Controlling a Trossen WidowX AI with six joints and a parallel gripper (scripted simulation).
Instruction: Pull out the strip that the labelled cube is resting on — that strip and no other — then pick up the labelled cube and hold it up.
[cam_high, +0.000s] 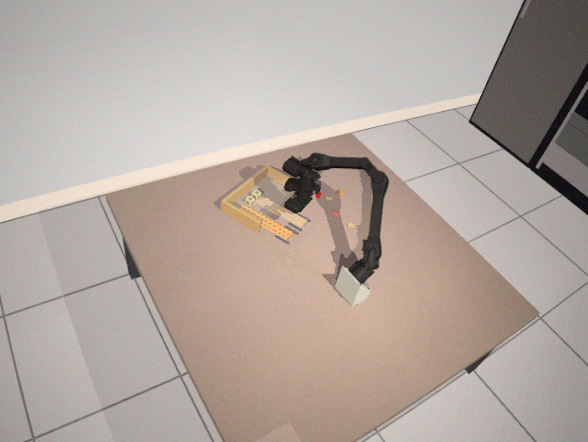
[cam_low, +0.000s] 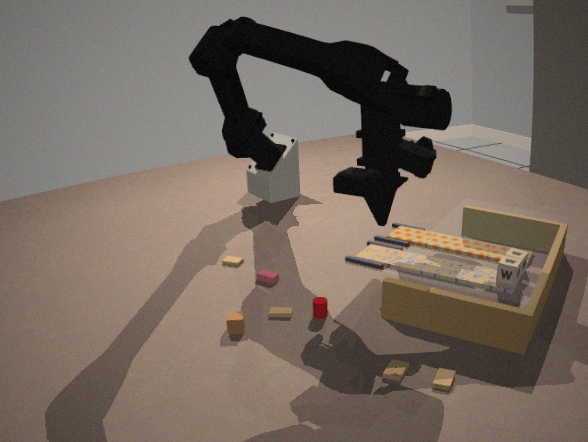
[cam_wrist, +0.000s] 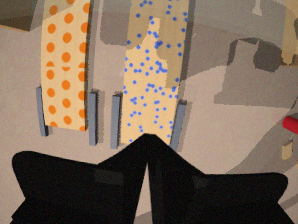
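Right now my gripper tip is 130 mm to the right of the orange-dotted strip, 60 mm short of it and 50 mm above it. Also, from my gripper tip: pink block 170 mm to the right, 60 mm behind, 50 mm below; then red cylinder 180 mm to the right, 70 mm ahead, 40 mm below.
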